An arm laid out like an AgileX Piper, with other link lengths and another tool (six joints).
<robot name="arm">
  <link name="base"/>
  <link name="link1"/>
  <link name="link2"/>
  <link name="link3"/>
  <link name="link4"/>
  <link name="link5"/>
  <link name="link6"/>
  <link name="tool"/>
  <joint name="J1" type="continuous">
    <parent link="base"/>
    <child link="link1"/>
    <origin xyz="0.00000 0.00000 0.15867" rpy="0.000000 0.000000 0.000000"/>
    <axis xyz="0 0 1"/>
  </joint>
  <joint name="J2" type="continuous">
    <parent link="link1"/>
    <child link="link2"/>
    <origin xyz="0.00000 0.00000 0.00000" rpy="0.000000 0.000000 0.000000"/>
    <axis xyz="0 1 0"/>
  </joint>
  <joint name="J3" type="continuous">
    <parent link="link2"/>
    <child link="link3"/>
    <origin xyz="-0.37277 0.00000 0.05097" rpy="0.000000 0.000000 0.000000"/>
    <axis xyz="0 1 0"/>
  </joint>
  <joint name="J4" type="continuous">
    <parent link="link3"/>
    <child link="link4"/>
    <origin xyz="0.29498 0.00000 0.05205" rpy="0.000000 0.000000 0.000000"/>
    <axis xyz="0.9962 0 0.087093"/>
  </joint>
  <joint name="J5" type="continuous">
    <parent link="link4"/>
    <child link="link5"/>
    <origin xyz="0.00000 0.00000 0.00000" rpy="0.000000 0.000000 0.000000"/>
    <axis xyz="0 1 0"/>
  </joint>
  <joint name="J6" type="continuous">
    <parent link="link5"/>
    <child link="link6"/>
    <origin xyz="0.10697 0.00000 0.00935" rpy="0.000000 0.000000 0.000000"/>
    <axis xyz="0.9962 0 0.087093"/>
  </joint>
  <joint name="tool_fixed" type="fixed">
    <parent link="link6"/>
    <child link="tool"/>
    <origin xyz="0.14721 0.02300 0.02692" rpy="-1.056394 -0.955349 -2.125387"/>
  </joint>
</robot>
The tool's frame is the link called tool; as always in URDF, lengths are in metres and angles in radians. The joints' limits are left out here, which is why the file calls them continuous.
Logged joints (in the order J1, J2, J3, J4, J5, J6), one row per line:
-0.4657 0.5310 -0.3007 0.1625 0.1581 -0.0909
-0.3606 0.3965 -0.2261 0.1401 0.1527 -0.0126
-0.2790 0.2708 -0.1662 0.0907 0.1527 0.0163
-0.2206 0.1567 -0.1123 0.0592 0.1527 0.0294
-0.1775 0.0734 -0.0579 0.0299 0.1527 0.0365
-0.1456 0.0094 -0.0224 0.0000 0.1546 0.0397
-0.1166 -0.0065 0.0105 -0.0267 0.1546 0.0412
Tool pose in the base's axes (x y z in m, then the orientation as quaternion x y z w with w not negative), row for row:
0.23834 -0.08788 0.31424 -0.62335 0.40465 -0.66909 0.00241
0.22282 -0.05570 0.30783 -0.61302 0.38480 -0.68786 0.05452
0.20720 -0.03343 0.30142 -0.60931 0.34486 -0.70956 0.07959
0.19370 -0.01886 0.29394 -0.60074 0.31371 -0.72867 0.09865
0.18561 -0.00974 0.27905 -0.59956 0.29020 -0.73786 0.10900
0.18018 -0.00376 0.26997 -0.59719 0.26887 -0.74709 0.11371
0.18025 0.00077 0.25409 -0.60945 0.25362 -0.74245 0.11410
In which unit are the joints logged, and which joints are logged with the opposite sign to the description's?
The joints are logged in radians. Opposite sign: none.
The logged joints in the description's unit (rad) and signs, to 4 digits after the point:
-0.4657 0.5310 -0.3007 0.1625 0.1581 -0.0909
-0.3606 0.3965 -0.2261 0.1401 0.1527 -0.0126
-0.2790 0.2708 -0.1662 0.0907 0.1527 0.0163
-0.2206 0.1567 -0.1123 0.0592 0.1527 0.0294
-0.1775 0.0734 -0.0579 0.0299 0.1527 0.0365
-0.1456 0.0094 -0.0224 0.0000 0.1546 0.0397
-0.1166 -0.0065 0.0105 -0.0267 0.1546 0.0412

